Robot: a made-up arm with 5 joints. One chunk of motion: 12 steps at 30 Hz.
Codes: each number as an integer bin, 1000 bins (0 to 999) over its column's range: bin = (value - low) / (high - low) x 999, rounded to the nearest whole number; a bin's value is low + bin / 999 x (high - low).
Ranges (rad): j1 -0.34..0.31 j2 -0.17..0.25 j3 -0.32..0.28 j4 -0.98..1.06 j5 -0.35..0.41
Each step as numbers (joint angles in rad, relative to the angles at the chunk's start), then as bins.
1 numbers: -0.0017 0.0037 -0.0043 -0.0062 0.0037
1 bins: 520 413 526 477 465
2 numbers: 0.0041 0.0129 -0.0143 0.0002 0.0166
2 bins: 529 435 509 480 482
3 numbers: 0.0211 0.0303 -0.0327 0.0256 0.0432
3 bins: 555 476 478 492 517
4 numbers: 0.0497 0.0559 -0.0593 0.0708 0.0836
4 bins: 599 537 434 515 570
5 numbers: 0.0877 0.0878 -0.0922 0.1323 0.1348
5 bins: 657 613 379 545 637
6 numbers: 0.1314 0.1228 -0.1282 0.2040 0.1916
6 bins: 725 696 319 580 712
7 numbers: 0.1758 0.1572 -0.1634 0.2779 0.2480
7 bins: 793 778 261 616 786
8 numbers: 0.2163 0.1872 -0.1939 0.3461 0.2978
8 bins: 855 850 210 649 852
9 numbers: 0.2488 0.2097 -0.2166 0.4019 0.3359
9 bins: 905 903 172 677 902
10 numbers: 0.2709 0.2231 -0.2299 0.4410 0.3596
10 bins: 939 935 150 696 933
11 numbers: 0.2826 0.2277 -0.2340 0.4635 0.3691
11 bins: 957 946 143 707 945
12 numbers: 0.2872 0.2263 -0.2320 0.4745 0.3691
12 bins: 964 943 147 712 945
